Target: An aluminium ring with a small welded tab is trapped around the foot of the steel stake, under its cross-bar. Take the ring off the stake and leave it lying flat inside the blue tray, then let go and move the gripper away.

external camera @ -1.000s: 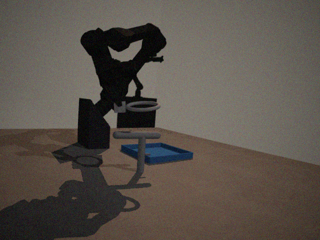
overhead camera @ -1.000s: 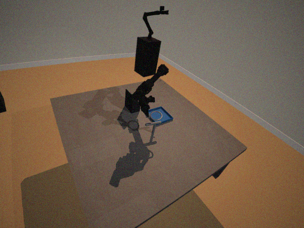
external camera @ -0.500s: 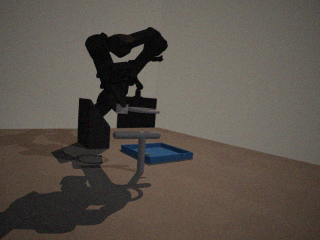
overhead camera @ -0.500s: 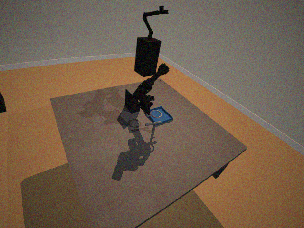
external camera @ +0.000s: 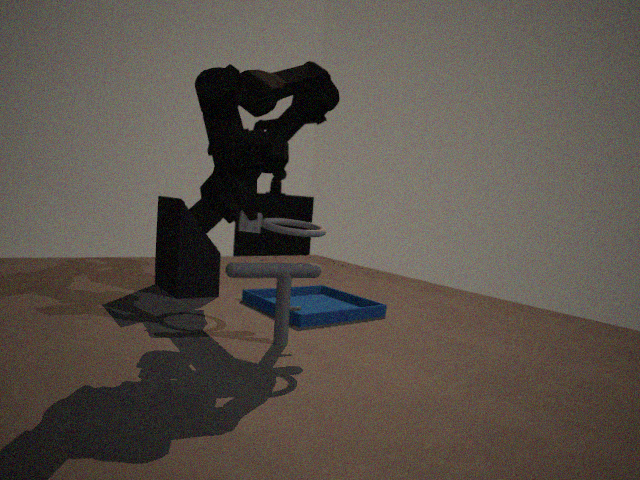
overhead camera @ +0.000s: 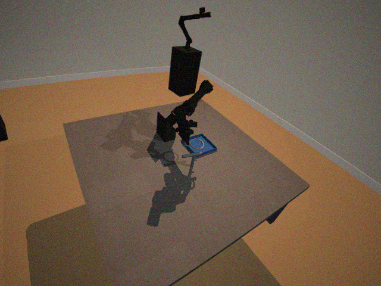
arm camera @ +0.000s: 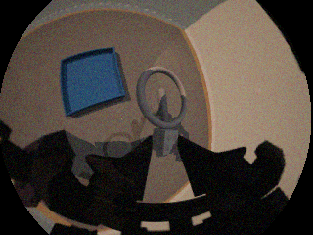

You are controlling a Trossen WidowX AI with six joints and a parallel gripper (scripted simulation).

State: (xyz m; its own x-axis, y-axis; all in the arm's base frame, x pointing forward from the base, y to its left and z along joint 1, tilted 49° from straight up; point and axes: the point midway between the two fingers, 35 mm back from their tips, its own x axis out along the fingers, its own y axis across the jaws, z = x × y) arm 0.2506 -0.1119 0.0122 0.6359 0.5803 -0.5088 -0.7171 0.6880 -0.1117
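Right now the aluminium ring is 20 mm ahead of my gripper tip and 40 mm to the left of it. Also, from my gripper tip: blue tray: 80 mm behind, 210 mm to the left, 150 mm below.
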